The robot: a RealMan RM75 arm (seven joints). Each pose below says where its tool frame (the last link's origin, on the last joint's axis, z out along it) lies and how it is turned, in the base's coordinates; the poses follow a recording.
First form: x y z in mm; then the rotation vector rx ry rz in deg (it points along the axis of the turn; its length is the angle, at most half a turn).
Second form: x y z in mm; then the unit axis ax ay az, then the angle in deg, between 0 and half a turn. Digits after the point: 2 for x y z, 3 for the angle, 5 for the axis.
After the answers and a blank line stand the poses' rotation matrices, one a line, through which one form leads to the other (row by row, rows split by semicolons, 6 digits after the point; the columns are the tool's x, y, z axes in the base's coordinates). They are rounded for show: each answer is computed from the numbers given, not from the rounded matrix.
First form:
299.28 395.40 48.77 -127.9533 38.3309 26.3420
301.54 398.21 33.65 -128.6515 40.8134 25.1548
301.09 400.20 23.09 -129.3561 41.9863 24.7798
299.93 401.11 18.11 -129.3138 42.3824 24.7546
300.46 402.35 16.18 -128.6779 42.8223 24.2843
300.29 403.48 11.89 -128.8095 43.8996 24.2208
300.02 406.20 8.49 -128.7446 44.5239 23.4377
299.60 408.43 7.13 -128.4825 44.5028 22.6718
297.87 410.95 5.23 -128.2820 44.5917 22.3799
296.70 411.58 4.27 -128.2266 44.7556 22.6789
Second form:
299.28 395.40 48.77 -0.93984 0.28155 0.19349 136.144
301.54 398.21 33.65 -0.93705 0.29727 0.18322 137.294
301.09 400.20 23.09 -0.93575 0.30372 0.17925 138.239
299.93 401.11 18.11 -0.93492 0.30642 0.17897 138.315
300.46 402.35 16.18 -0.93398 0.31082 0.17626 137.773
300.29 403.48 11.89 -0.93189 0.31760 0.17523 138.223
300.02 406.20 8.49 -0.93140 0.32211 0.16956 138.228
299.60 408.43 7.13 -0.93205 0.32284 0.16447 137.849
297.87 410.95 5.23 -0.93199 0.32397 0.16259 137.643
296.70 411.58 4.27 -0.93125 0.32504 0.16471 137.693

0.799140 -0.589469 -0.117903; -0.321356 -0.584656 0.744921; -0.508040 -0.557407 -0.656652
0.788456 -0.607517 -0.096228; -0.358988 -0.581539 0.730027; -0.499464 -0.541050 -0.676609
0.782842 -0.615594 -0.090565; -0.376817 -0.584866 0.718290; -0.495144 -0.528181 -0.689824
0.780035 -0.619445 -0.088508; -0.381401 -0.582803 0.717548; -0.496064 -0.525955 -0.690863
0.777781 -0.623721 -0.077641; -0.386801 -0.572347 0.723052; -0.495420 -0.532344 -0.686417
0.770304 -0.633429 -0.073479; -0.399944 -0.569656 0.718009; -0.496665 -0.523698 -0.692144
0.768678 -0.636708 -0.061129; -0.410797 -0.564667 0.715819; -0.490285 -0.525122 -0.695605
0.771402 -0.634358 -0.050288; -0.413611 -0.559881 0.717955; -0.483596 -0.533032 -0.694271
0.771516 -0.634599 -0.045243; -0.415504 -0.556448 0.719529; -0.481788 -0.536330 -0.692987
0.769026 -0.637410 -0.048033; -0.415684 -0.555769 0.719949; -0.485599 -0.533693 -0.692362

